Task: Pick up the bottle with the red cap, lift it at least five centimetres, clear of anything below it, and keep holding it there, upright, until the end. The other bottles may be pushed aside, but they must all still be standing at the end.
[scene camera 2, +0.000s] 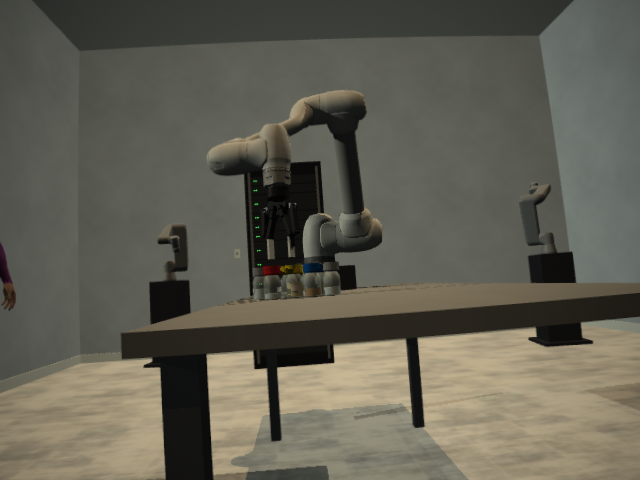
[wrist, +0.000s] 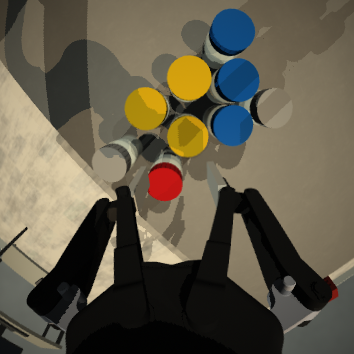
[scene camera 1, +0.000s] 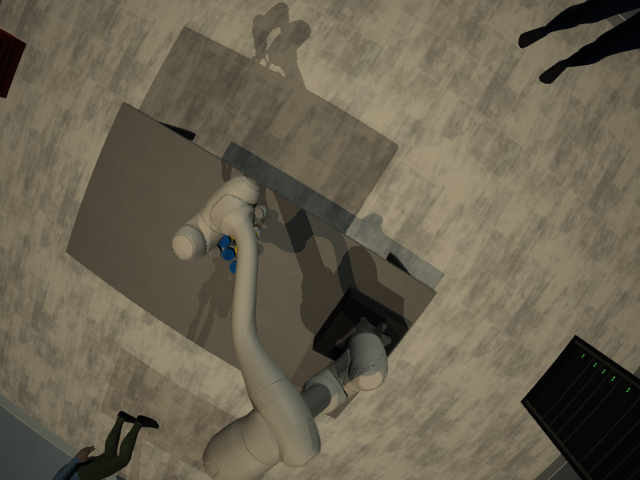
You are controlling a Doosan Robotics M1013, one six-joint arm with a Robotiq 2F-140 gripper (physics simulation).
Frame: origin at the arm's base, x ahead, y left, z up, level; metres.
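Seen in the pictures: gripper, between the fingertips: (scene camera 2: 281, 258) (wrist: 177, 173); arm's base, origin of its link: (scene camera 1: 363, 341).
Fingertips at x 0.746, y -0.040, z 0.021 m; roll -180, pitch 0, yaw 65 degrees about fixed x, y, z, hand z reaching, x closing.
Observation:
Offsets run from my fingertips to a thing's top centre. Level surfaces: height alone.
The red-capped bottle {dy -0.031, dx +0.014, dz -0.024 m} (scene camera 2: 271, 283) (wrist: 165, 183) stands upright at the near side of the bottle group in the wrist view; it is hidden under the arm in scene camera 1. My gripper (scene camera 2: 281, 254) (wrist: 177, 173) is open and empty, pointing down. Its fingertips are above cap height, and in the wrist view the red cap shows between them. A grey-capped bottle {dy -0.085, dx -0.052, dz -0.024 m} (wrist: 110, 164) stands left of the red one. Yellow-capped bottles {dy +0.032, dx -0.030, dz -0.024 m} (wrist: 188, 136) (scene camera 2: 293, 283) and blue-capped bottles {dy +0.092, dx -0.015, dz -0.024 m} (wrist: 233, 125) (scene camera 2: 312, 281) (scene camera 1: 227, 253) stand close behind and to the right, upright.
Another grey-capped bottle {dy +0.155, dx -0.010, dz -0.024 m} (wrist: 273, 108) (scene camera 2: 331, 280) stands beside the blue ones. The bottles stand on a brown table {dz -0.129 m} (scene camera 1: 155, 191) (scene camera 2: 387, 310), fairly near its edge. A black box-like base (scene camera 1: 330, 330) with a small arm is at the table's far end in scene camera 1.

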